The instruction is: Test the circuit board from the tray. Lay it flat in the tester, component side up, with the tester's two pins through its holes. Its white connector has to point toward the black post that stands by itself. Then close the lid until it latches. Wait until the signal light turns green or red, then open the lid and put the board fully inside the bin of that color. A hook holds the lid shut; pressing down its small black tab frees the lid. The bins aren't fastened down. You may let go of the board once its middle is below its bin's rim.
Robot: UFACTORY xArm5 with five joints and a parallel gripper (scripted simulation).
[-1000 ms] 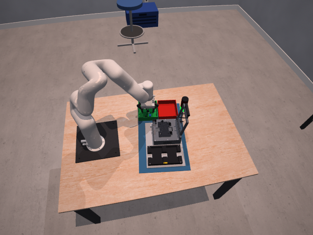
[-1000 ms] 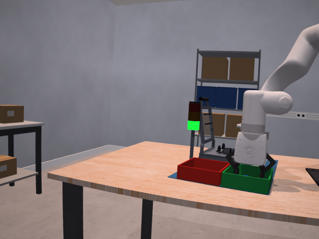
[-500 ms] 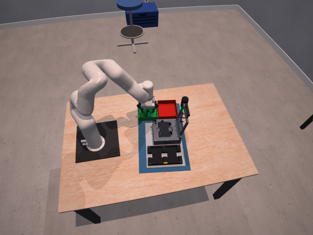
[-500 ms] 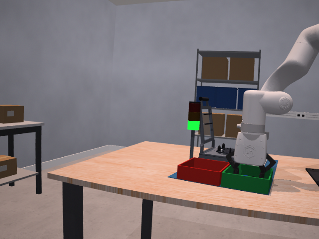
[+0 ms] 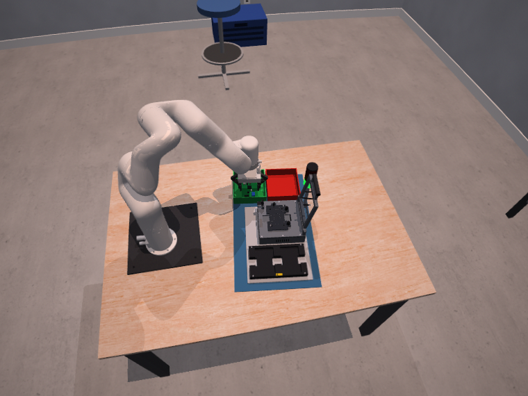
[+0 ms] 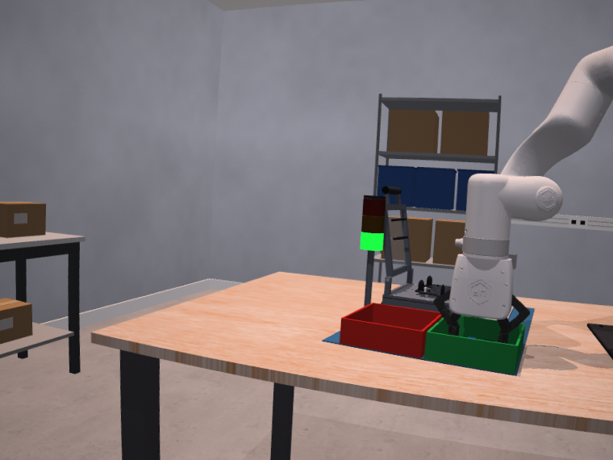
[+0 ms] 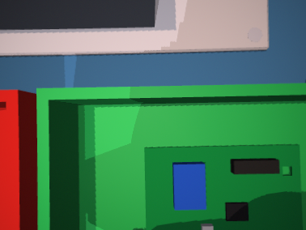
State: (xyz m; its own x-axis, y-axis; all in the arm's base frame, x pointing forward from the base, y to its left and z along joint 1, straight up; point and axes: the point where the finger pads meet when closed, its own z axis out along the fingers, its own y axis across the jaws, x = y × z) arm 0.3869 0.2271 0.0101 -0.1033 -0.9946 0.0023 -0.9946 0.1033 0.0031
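The green bin lies right at my hand. Round my hand: red bin: 15 cm ahead, 1 cm to the right; lid: 20 cm ahead, 22 cm to the right, 17 cm above; green circuit board: 1 cm below.
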